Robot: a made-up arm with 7 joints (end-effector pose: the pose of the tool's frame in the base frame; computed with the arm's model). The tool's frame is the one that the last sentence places. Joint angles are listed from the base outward.
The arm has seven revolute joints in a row. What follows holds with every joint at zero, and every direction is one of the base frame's.
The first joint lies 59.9 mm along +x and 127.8 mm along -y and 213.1 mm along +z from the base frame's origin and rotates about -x.
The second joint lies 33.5 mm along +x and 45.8 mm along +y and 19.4 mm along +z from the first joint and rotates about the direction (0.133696, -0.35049, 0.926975).
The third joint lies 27 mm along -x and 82 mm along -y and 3.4 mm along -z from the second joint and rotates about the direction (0.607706, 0.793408, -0.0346).
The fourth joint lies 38.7 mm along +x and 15 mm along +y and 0.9 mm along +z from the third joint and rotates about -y.
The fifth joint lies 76.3 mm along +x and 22 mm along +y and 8 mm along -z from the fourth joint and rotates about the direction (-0.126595, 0.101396, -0.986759).
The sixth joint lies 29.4 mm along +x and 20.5 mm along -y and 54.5 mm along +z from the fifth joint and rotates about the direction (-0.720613, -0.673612, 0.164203).
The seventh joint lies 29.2 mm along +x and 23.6 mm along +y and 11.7 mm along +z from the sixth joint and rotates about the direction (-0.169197, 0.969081, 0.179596).
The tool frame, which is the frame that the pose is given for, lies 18.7 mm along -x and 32.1 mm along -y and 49.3 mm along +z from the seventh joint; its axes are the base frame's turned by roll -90, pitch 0 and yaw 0 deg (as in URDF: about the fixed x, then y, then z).
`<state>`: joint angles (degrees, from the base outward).
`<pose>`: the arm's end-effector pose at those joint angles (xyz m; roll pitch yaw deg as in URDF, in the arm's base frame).
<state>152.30 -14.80 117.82 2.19 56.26 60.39 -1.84</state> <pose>0.1564 -0.1784 0.3016 173.53 -59.73 -83.60</pose>
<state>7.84 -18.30 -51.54 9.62 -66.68 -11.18 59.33</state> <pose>0.1645 0.0244 0.3297 172.24 48.91 -13.31</pose>
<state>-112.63 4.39 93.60 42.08 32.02 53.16 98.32</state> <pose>0.2681 -0.0371 0.1680 -9.58 -17.51 126.54</pose>
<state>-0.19 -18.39 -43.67 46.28 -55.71 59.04 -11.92</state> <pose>0.0407 -0.0781 0.3175 154.38 11.65 117.62</pose>
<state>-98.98 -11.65 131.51 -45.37 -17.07 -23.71 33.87</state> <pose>0.0553 -0.0727 0.4028 -94.74 -27.61 -88.90</pose>
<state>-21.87 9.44 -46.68 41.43 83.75 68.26 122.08</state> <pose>0.0448 -0.2076 0.3848 -71.69 60.64 -59.35</pose>
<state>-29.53 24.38 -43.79 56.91 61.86 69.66 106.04</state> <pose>-0.0008 -0.2151 0.3610 -56.52 23.57 -47.89</pose>
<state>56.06 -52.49 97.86 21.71 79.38 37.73 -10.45</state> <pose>0.0717 -0.2282 0.2649 -142.19 -7.07 -129.60</pose>
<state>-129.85 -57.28 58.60 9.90 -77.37 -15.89 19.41</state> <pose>0.1467 -0.0317 0.1092 105.44 -21.97 -12.73</pose>
